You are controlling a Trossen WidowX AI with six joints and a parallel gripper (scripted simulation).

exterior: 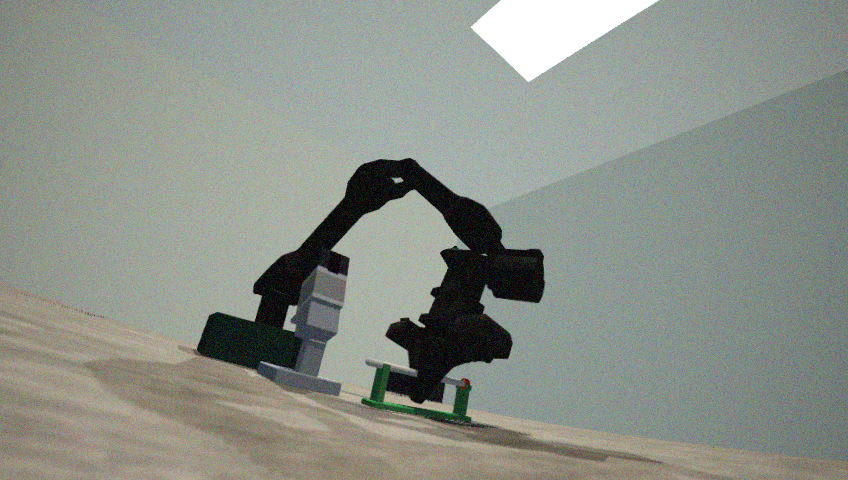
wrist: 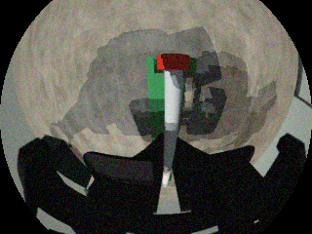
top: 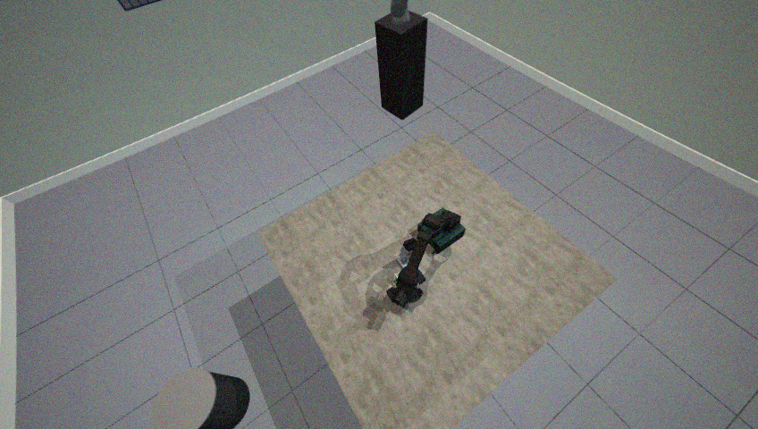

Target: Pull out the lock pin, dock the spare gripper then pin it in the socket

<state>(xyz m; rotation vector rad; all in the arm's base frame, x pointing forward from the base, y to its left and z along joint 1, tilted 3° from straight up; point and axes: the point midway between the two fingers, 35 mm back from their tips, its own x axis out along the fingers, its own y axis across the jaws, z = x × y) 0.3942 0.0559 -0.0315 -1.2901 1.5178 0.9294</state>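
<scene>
My gripper tip is now 10 mm to the right of the rack and 10 mm below it. The rest, counted from my gripper tip: socket (120 mm behind, 90 mm to the right, 40 mm above); then spare gripper (130 mm behind, 110 mm above, 90 mm to the right).
</scene>
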